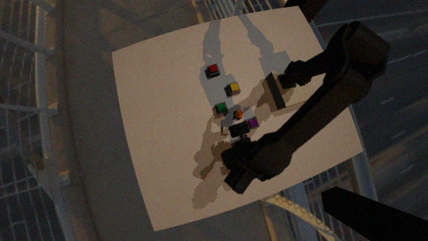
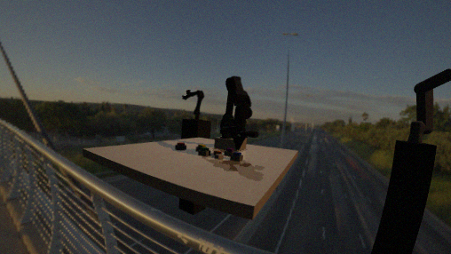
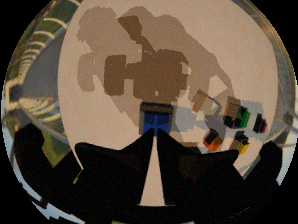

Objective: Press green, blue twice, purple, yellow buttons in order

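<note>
The blue button lies 2 cm below my gripper tip. Round my gripper tip: purple button (9 cm to the right, 8 cm behind, 2 cm below); green button (18 cm to the right, 4 cm ahead, 2 cm below); orange block (14 cm to the right, 4 cm below, 3 cm behind).
</note>
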